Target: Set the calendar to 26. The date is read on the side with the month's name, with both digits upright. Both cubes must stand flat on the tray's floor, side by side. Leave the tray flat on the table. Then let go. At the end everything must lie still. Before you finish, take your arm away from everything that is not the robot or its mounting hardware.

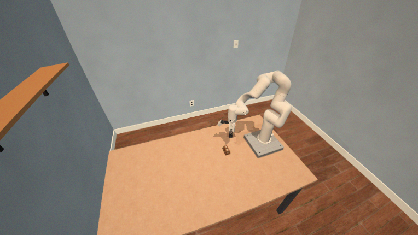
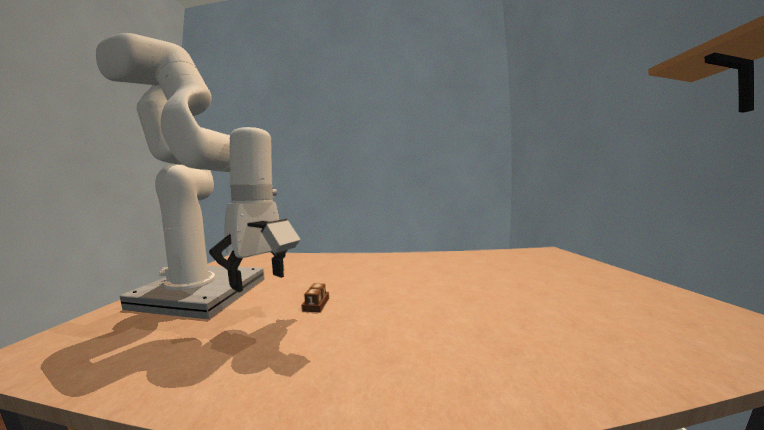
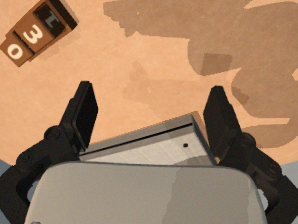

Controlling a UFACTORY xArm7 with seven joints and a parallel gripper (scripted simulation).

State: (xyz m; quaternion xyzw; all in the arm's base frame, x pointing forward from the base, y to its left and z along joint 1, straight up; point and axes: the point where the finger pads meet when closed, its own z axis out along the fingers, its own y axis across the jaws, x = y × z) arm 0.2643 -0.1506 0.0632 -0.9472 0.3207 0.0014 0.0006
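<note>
Right now my hand is 110 mm to the right of the brown cube, 100 mm short of it and 80 mm above it. The rest, counted from my hand: brown tray (90 mm to the left, 90 mm below, 90 mm ahead).
</note>
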